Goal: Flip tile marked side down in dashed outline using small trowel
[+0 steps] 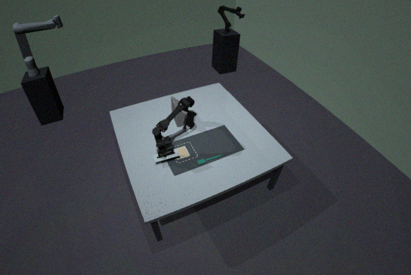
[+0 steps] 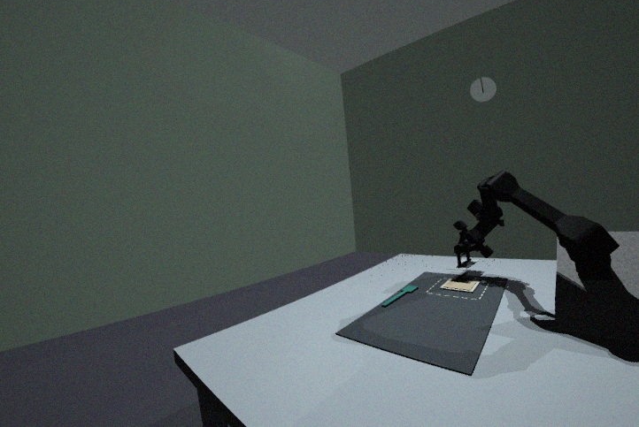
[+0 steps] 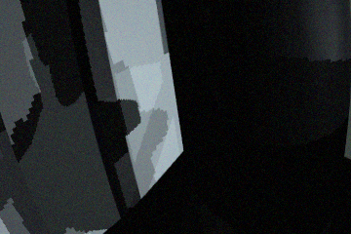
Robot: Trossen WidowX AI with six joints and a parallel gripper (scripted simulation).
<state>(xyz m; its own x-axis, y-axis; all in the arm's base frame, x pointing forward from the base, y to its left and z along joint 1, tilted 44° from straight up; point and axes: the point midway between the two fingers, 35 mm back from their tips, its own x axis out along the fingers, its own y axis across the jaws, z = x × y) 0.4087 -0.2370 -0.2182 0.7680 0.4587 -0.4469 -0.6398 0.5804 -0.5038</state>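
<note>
My gripper tip is now 32 cm to the right of the teal trowel, 11 cm short of it and 9 cm above it. Round my gripper tip: dark mat: 34 cm to the left, 11 cm below, 3 cm behind; then tile: 16 cm to the left, 9 cm below, 5 cm behind.
</note>
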